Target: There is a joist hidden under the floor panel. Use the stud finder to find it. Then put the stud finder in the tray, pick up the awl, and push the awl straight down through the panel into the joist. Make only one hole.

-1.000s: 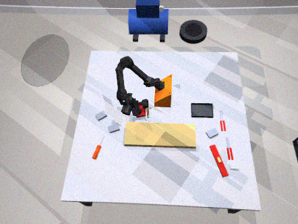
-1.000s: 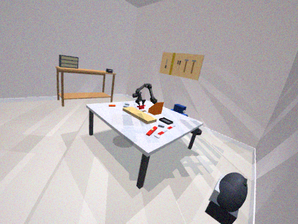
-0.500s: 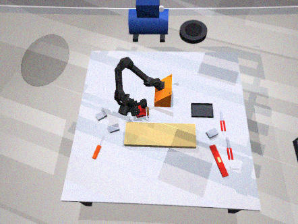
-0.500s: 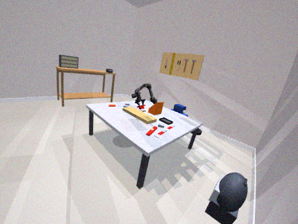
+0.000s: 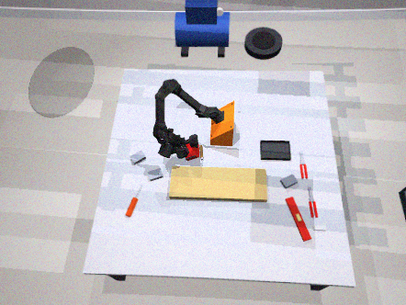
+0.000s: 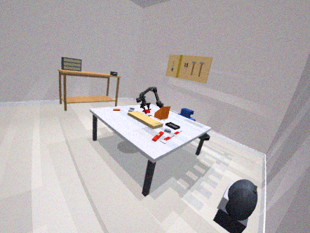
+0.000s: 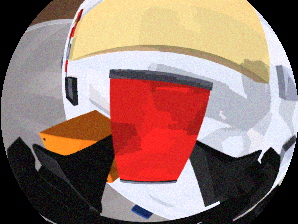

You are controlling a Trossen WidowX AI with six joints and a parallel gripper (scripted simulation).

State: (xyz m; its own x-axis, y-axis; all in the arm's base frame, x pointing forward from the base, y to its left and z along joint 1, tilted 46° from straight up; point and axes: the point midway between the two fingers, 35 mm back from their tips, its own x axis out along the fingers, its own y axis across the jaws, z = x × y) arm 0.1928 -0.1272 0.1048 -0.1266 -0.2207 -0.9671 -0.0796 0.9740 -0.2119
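The awl lies 60 mm below my gripper tip, 50 mm to the left of it and 10 mm ahead of it. Also, from my gripper tip: red stud finder 20 mm below, 10 mm to the left, 10 mm behind; then red level 580 mm to the left, 340 mm ahead, 60 mm below; then black tray 470 mm to the left, 60 mm below, 50 mm behind.
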